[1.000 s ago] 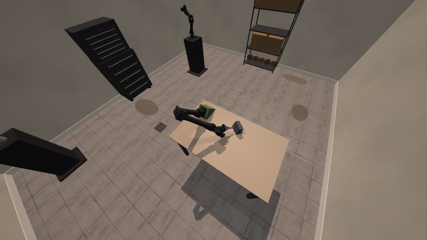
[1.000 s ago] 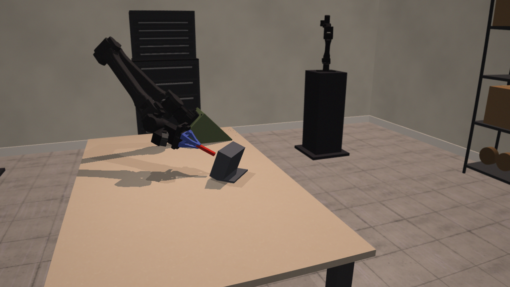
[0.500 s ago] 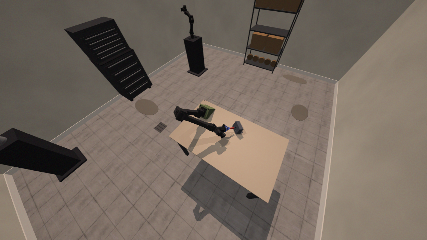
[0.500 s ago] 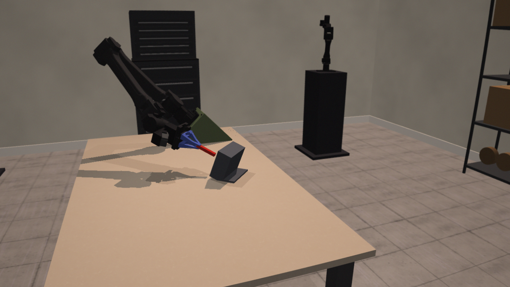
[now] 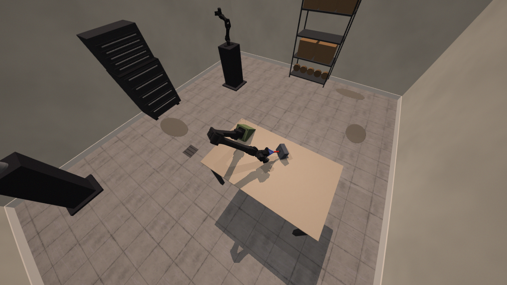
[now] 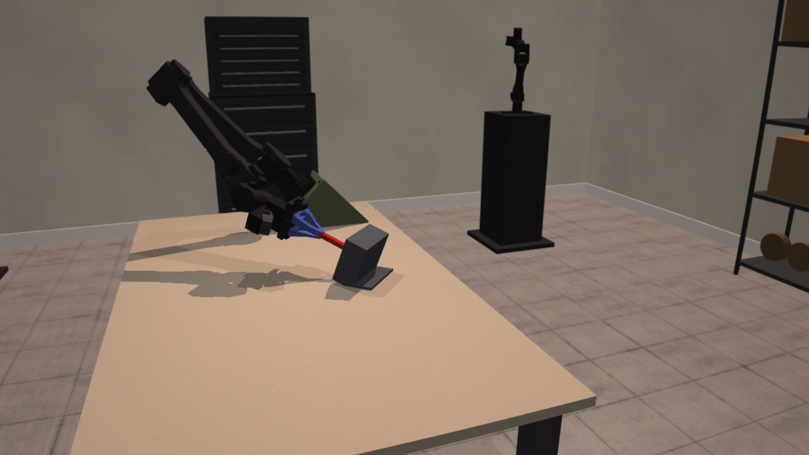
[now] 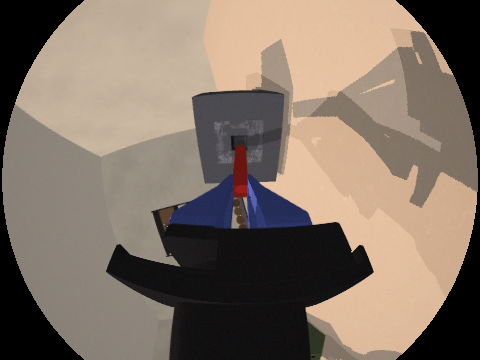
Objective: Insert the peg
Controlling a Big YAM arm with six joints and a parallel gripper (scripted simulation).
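Now: the flat base plate 10 cm to the left of my hand, 9 cm below it and 9 cm ahead of it. From my hand the other things lie so: red peg: 3 cm to the left, 2 cm ahead, 1 cm below.
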